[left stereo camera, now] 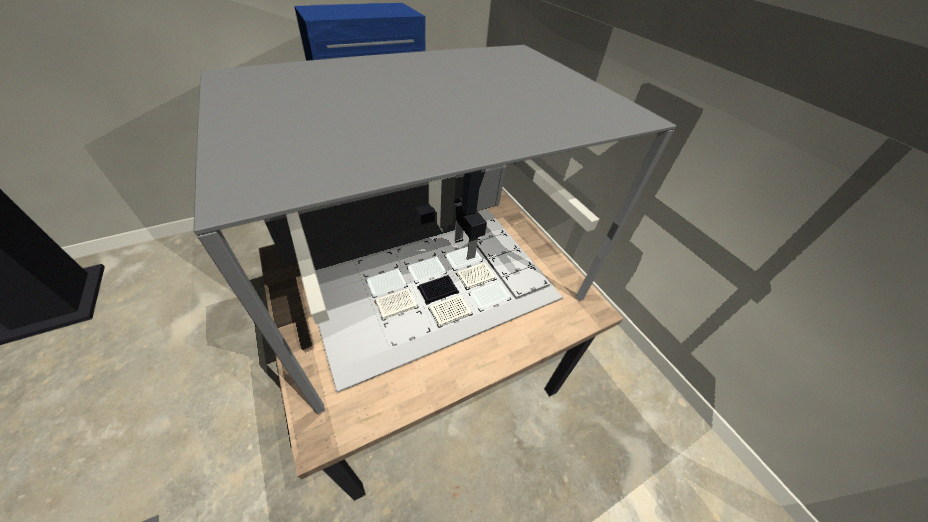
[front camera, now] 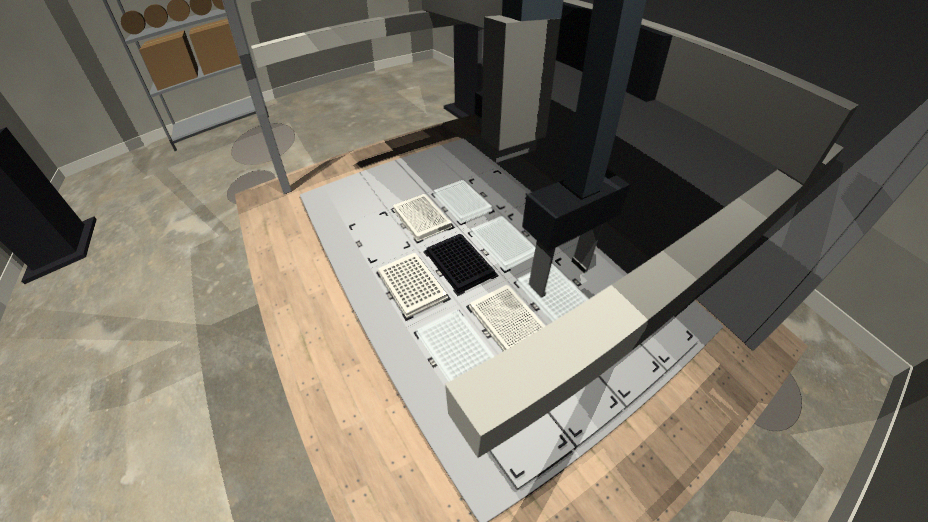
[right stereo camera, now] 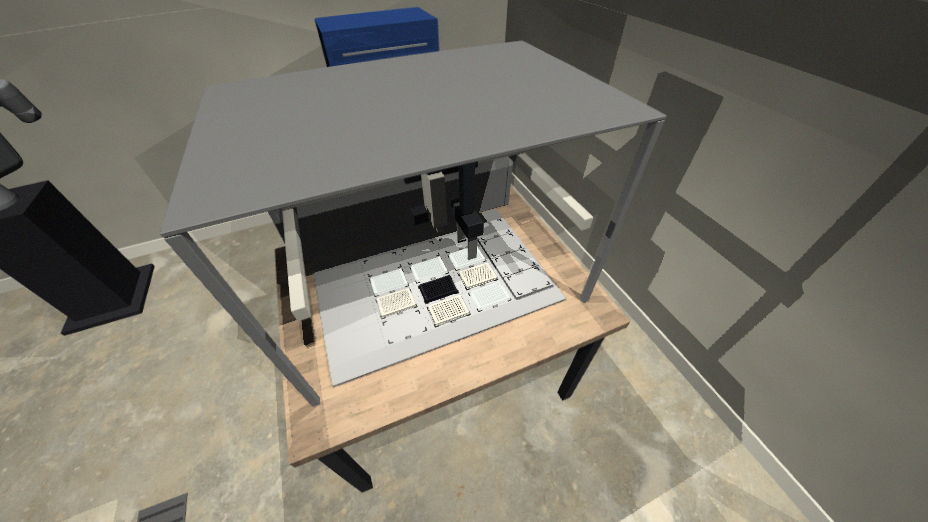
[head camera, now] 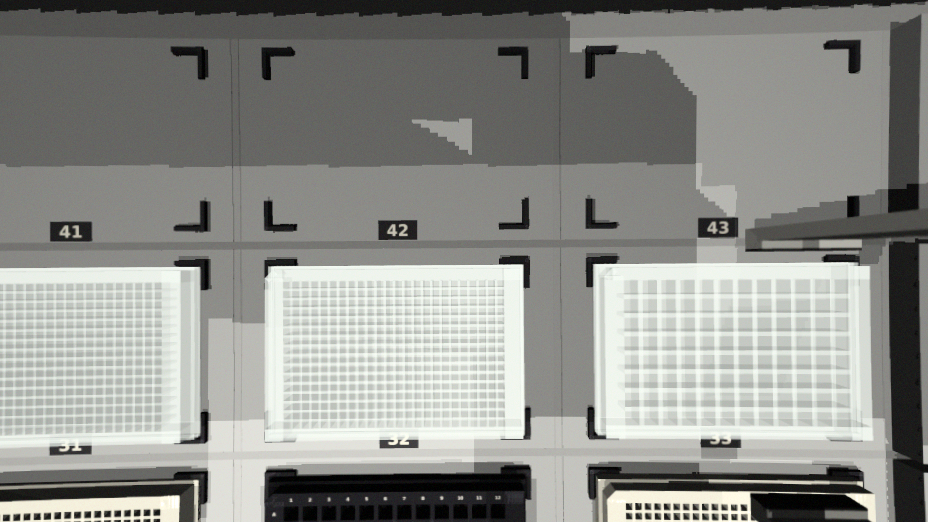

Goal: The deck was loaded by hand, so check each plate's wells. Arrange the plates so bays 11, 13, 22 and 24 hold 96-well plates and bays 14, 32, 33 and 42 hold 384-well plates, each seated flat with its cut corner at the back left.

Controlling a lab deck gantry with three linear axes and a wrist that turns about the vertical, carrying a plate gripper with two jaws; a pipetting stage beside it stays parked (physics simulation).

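Seen in the pictures: gripper, fingertip midpoint: (left stereo camera: 464,249) (front camera: 559,277) (right stereo camera: 466,249) (head camera: 793,371); robot's base, origin of the base link: (left stereo camera: 393,344) (front camera: 350,226) (right stereo camera: 389,342).
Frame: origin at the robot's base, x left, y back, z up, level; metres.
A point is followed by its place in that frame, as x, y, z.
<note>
My gripper (front camera: 562,279) {0.257, -0.392, 0.052} (left stereo camera: 465,248) {0.257, -0.392, 0.052} (right stereo camera: 466,248) {0.257, -0.392, 0.052} is open, its jaws apart over the clear 96-well plate (head camera: 736,350) {0.258, -0.392, 0.014} in bay 33. Clear 384-well plates stand in bay 31 (head camera: 84,357) {0.257, -0.082, 0.014} (front camera: 462,199) {0.255, -0.069, 0.014} and bay 32 (head camera: 393,353) {0.257, -0.228, 0.014} (front camera: 502,241) {0.251, -0.232, 0.014}; the latter's cut corner looks back left. Row two holds a cream 384-well plate (front camera: 421,216) {0.146, -0.073, 0.014}, a black 96-well plate (front camera: 460,261) {0.148, -0.234, 0.013} in bay 22 and a cream 384-well plate (front camera: 506,316) {0.147, -0.388, 0.014} in bay 23. In front are a cream 96-well plate (front camera: 412,283) {0.043, -0.234, 0.013} and a clear 96-well plate (front camera: 454,344) {0.042, -0.388, 0.013}. Bays 11 (front camera: 379,236) {0.045, -0.067, 0.000} and 42 (head camera: 363,142) {0.363, -0.211, 0.000} hold no plate.
Raised bays (front camera: 532,447) {0.043, -0.599, 0.014} (left stereo camera: 528,282) {0.031, -0.558, 0.014} lie along the deck's right side. A pale beam (front camera: 551,363) {-0.038, -0.625, 0.400} crosses in front of them in the front view. The parked pipetting stage (front camera: 519,84) stands beside the gripper column (front camera: 600,97) {0.237, -0.406, 0.398}. Frame posts (left stereo camera: 259,318) {-0.116, 0.259, 0.473} (left stereo camera: 622,214) {-0.108, -0.703, 0.414} stand at the table's corners.
</note>
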